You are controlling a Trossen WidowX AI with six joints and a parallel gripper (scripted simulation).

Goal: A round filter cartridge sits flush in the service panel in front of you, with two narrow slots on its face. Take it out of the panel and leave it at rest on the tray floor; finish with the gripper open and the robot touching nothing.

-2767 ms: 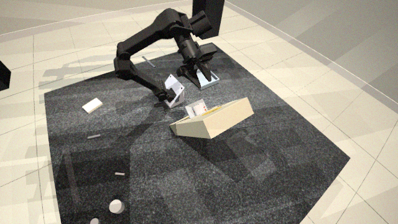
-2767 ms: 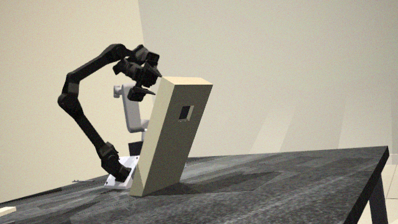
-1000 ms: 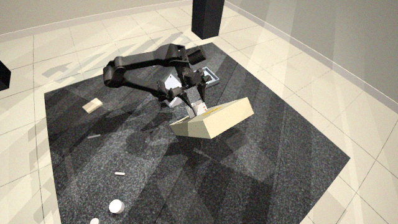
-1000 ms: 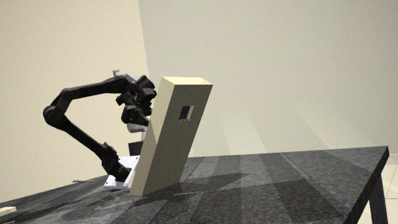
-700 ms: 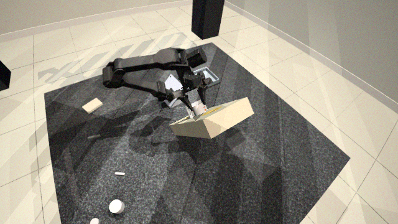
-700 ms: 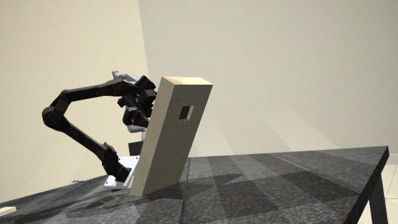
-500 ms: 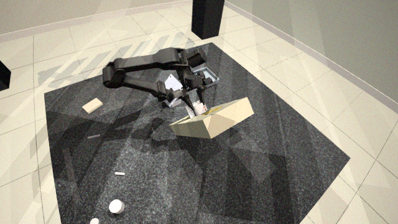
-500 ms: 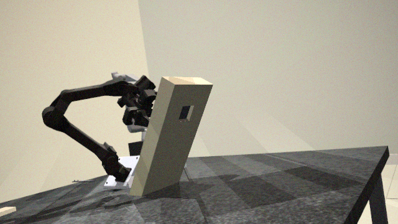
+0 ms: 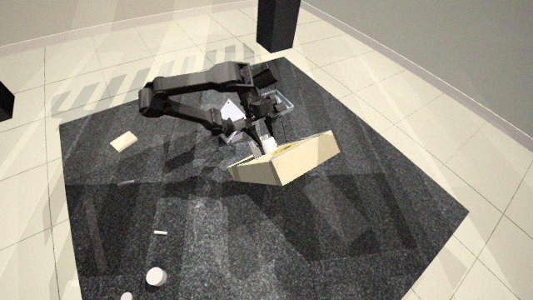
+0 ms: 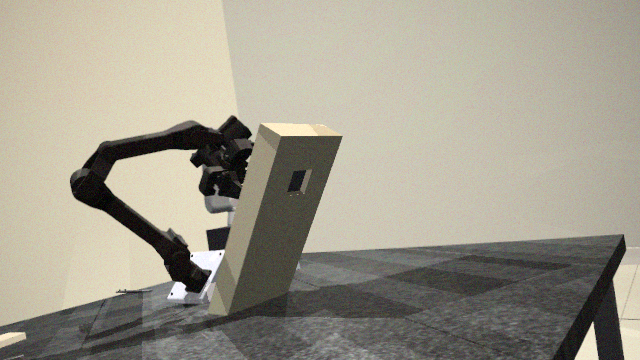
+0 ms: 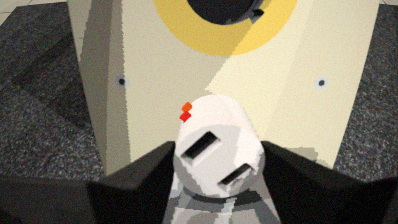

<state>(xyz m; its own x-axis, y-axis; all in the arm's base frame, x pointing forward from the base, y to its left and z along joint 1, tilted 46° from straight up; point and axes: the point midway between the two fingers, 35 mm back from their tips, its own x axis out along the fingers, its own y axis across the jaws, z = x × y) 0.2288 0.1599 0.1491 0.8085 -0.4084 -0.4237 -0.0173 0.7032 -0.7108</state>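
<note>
My gripper tip is now 340 mm past the light blue tray, 280 mm to the right of it and 220 mm above it. From my gripper tip the other things lie so: round filter cartridge: right at my gripper tip; peg: 400 mm to the right, 220 mm below; pale disc: 450 mm to the right, 210 mm below, 120 mm ahead.
</note>
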